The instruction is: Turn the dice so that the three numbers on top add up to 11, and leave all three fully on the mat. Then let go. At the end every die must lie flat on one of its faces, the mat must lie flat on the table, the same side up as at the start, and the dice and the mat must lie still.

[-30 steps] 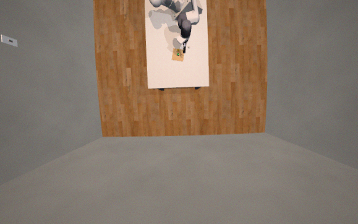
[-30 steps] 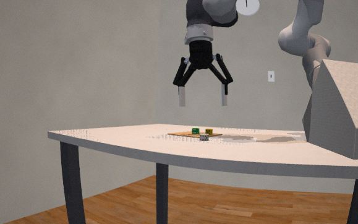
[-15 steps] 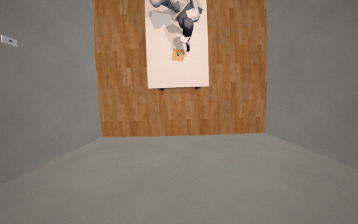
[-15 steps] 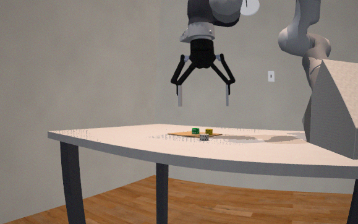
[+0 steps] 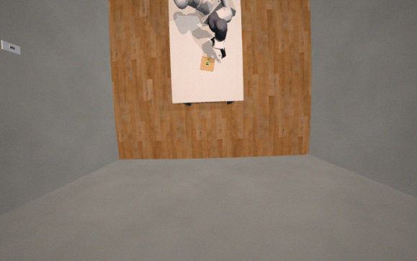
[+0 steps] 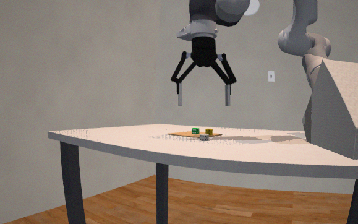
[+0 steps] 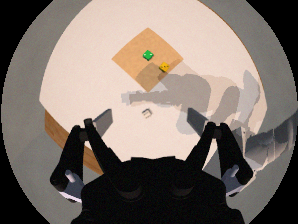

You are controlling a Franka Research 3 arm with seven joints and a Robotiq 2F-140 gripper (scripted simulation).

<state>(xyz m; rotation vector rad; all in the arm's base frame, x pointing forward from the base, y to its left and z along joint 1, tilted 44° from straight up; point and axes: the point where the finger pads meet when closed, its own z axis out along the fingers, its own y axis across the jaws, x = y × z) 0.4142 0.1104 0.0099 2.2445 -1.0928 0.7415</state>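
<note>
Now: hand 10 mm past the white die, 30 mm to the right of it and 100 mm above it. The rest, counted from my hand: yellow die (20 mm ahead, 100 mm to the right, 100 mm below); then green die (70 mm ahead, 110 mm to the right, 100 mm below); then tan mat (70 mm ahead, 110 mm to the right, 110 mm below).
</note>
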